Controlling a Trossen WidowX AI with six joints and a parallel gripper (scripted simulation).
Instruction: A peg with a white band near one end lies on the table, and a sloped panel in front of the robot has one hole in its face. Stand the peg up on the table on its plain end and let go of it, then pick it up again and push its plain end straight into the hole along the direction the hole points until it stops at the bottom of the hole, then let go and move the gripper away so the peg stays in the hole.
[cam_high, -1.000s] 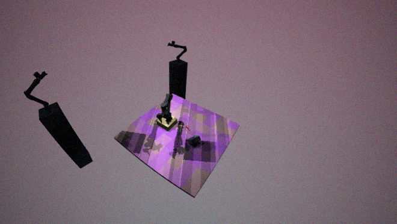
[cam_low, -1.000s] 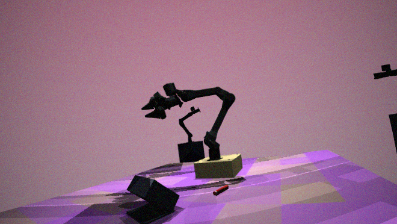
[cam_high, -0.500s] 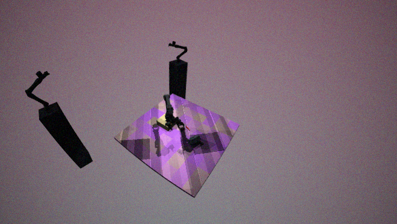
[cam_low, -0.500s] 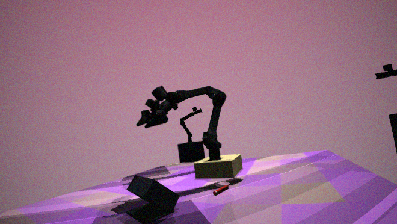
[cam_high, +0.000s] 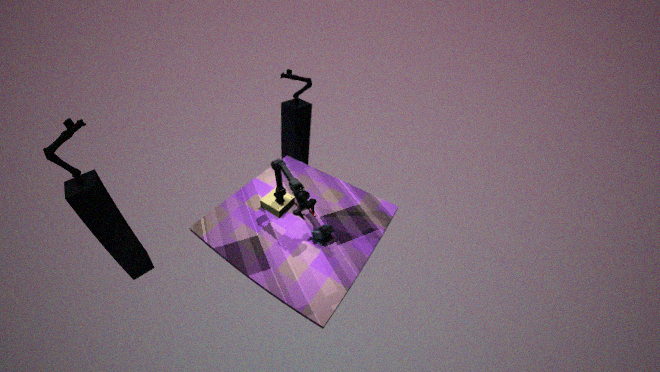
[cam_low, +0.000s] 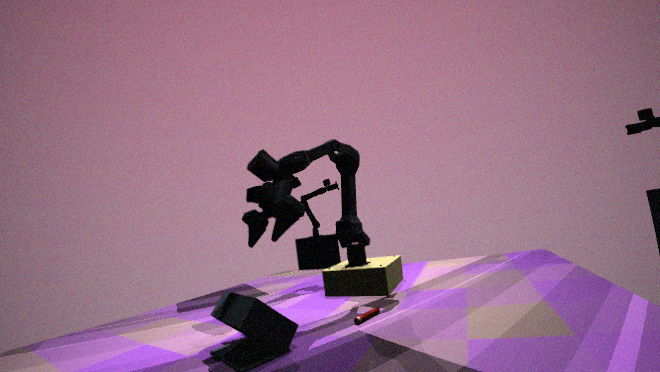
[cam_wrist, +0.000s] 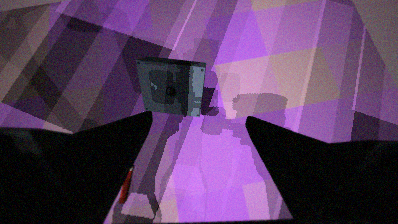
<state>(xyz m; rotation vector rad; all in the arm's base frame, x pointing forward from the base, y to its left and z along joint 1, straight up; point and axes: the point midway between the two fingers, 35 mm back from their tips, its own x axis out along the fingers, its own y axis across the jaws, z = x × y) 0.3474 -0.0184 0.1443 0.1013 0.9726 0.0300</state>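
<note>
My gripper tip is 12 cm past the red peg, 17 cm to the right of it and 19 cm above it. From my gripper tip the other things lie so: dark sloped panel (9 cm ahead, 6 cm to the left, 14 cm below).
</note>
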